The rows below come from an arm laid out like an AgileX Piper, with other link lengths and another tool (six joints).
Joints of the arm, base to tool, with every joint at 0 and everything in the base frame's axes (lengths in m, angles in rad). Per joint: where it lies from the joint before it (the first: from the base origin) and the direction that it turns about. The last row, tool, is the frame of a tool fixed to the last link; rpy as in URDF.
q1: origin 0 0 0.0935 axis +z
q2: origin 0 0 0 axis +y
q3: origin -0.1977 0 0.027 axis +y
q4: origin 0.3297 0 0.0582 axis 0.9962 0 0.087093
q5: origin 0 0 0 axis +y
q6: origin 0.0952 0 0.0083 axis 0.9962 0 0.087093
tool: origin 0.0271 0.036 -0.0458 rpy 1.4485 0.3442 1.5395
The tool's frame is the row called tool.
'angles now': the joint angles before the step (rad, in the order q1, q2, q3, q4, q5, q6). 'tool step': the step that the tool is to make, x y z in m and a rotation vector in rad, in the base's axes. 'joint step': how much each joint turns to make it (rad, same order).
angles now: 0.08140 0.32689 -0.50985 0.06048 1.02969 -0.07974
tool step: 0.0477 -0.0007 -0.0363 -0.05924 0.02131 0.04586
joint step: -0.00008 0.29143 -0.04378 0.00109 -0.21791 -0.08441
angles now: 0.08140 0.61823 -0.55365 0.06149 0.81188 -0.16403
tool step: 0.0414 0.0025 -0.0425 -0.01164 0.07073 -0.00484
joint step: 0.00015 0.32094 -0.08668 -0.00038 -0.16285 -0.00668
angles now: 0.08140 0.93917 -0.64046 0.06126 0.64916 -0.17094
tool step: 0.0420 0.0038 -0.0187 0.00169 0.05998 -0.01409
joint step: 0.00012 0.29859 -0.18596 -0.00212 -0.05361 0.01503
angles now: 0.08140 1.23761 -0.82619 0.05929 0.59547 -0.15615
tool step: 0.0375 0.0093 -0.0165 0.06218 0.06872 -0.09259
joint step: 0.00126 0.24347 -0.17864 0.00090 -0.00521 0.11479
